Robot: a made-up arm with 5 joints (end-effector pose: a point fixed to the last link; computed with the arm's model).
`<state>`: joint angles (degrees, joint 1 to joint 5).
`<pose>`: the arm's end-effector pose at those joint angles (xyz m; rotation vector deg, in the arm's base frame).
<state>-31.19 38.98 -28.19 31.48 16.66</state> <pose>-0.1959 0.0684 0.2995 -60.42 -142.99 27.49</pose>
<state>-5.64 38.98 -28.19 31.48 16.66</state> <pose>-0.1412 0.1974 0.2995 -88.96 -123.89 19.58</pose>
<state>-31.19 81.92 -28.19 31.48 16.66</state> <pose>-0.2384 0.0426 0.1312 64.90 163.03 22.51</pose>
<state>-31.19 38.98 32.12 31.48 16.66</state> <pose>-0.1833 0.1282 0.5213 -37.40 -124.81 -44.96</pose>
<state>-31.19 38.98 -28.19 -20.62 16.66</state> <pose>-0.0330 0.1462 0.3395 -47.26 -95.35 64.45</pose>
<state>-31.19 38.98 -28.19 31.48 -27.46</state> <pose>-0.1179 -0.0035 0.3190 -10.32 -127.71 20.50</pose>
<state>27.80 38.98 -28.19 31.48 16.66</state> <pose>0.0034 0.3085 0.2995 -119.21 -91.81 8.33</pose>
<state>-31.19 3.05 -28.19 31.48 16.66</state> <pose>-0.0911 0.1318 0.3824 -50.75 -113.48 59.71</pose>
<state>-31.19 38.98 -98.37 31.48 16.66</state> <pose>-0.1991 -0.1911 0.2553 67.58 111.21 -113.95</pose>
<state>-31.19 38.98 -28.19 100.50 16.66</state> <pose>-0.2514 0.0231 0.0719 49.53 141.23 39.98</pose>
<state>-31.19 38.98 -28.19 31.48 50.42</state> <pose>-0.2155 0.1301 0.2470 102.97 143.67 -31.55</pose>
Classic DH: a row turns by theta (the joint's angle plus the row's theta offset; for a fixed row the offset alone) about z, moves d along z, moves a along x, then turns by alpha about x. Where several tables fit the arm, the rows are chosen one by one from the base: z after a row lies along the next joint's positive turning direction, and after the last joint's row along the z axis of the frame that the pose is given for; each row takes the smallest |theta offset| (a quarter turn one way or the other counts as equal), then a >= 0, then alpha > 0; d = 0 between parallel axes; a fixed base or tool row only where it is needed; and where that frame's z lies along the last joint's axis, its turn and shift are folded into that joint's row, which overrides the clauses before.
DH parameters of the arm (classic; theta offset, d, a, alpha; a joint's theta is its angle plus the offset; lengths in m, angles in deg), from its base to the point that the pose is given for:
base (fixed): 6.05 0 0.1167 180
joint 1: 6.05 -0.1521 -0.0487 -90
joint 2: 47.26 0.1061 0.2916 58.71
joint 3: 23.66 -0.0919 -0.2942 -65.74
joint 4: 16.8 -0.225 0.0695 -68.95
joint 5: 16.41 0.0539 0.1337 -32.75
tool (fixed): 36.37 -0.0965 0 0

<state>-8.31 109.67 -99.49 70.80 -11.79</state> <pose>-0.2069 -0.1388 -0.1784 80.67 108.37 -32.10</pose>
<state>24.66 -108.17 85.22 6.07 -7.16</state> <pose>0.4354 -0.0990 -0.1820 -73.23 27.71 -49.96</pose>
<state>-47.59 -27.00 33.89 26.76 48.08</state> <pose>0.0761 0.4282 0.4304 -73.25 -92.33 44.81</pose>
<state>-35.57 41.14 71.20 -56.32 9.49</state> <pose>0.0884 0.0219 0.7403 45.77 -93.04 4.44</pose>
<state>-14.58 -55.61 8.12 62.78 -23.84</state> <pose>0.1898 0.2558 0.3158 -44.73 -73.07 9.40</pose>
